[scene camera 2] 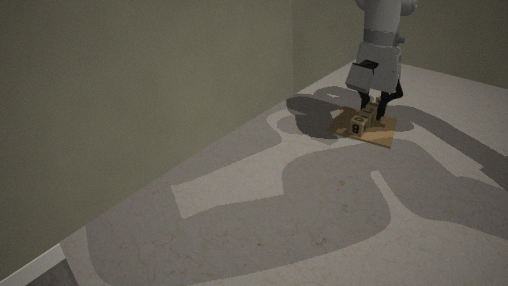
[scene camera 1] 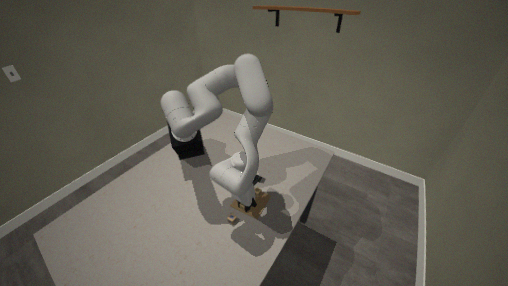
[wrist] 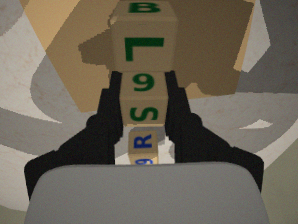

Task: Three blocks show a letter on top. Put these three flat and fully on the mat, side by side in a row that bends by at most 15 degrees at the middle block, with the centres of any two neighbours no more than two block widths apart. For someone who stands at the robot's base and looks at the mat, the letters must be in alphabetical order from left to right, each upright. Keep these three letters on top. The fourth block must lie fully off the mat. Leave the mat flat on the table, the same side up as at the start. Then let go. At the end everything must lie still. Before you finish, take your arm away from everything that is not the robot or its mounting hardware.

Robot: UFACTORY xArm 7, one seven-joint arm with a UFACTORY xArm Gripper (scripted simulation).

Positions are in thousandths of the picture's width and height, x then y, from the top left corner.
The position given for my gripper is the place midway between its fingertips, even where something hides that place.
Observation:
I see my gripper (scene camera 2: 731,404) and a tan mat (scene camera 2: 751,463).
The tan mat is seen too in the wrist view (wrist: 706,221). My gripper is seen too in the wrist view (wrist: 482,382).

